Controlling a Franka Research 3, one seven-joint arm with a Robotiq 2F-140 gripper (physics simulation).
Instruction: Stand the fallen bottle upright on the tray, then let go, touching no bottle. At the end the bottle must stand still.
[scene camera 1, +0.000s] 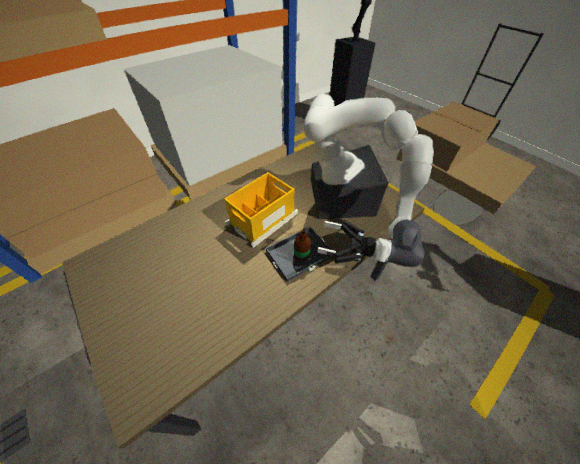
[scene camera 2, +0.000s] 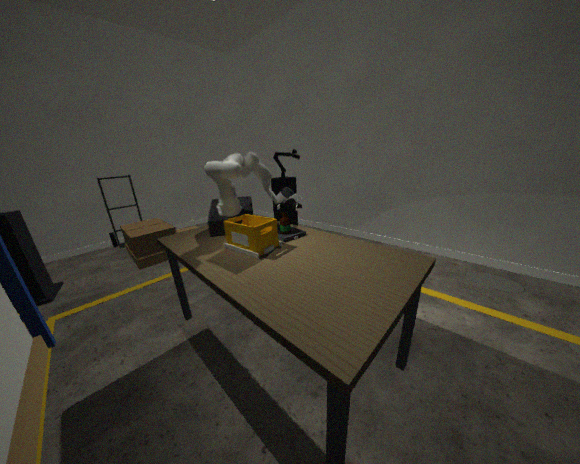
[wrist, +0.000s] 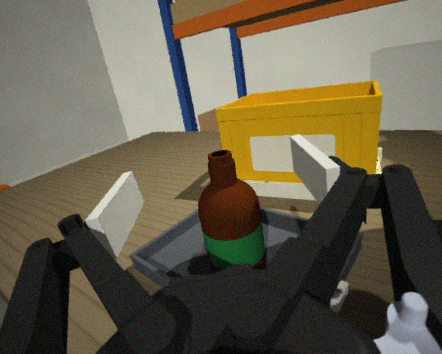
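Note:
There is a brown bottle (wrist: 229, 211) that I can see. My own gripper (scene camera 1: 321, 236) is visible to me as well, and the wrist view (wrist: 213, 171) has the gripper in it too.

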